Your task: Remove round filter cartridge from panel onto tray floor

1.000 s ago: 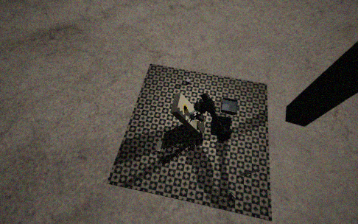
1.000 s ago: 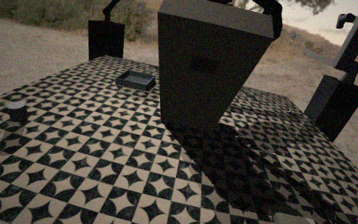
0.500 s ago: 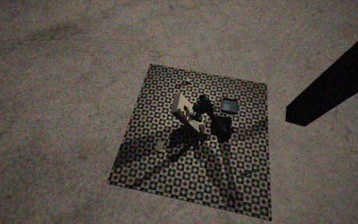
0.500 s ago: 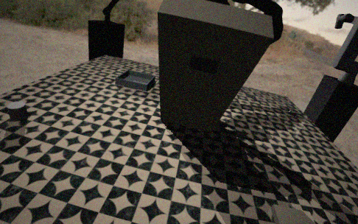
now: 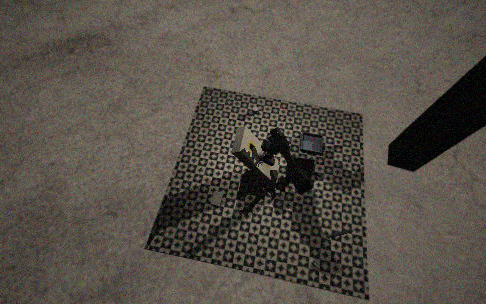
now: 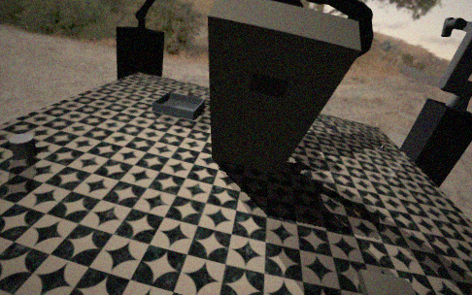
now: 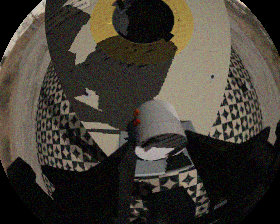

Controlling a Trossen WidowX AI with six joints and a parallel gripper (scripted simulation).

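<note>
Right now my gripper tip is 320 mm to the left of the dark tray, 300 mm past it and 210 mm above it. Round my gripper tip: round filter cartridge (right at my gripper tip).
</note>
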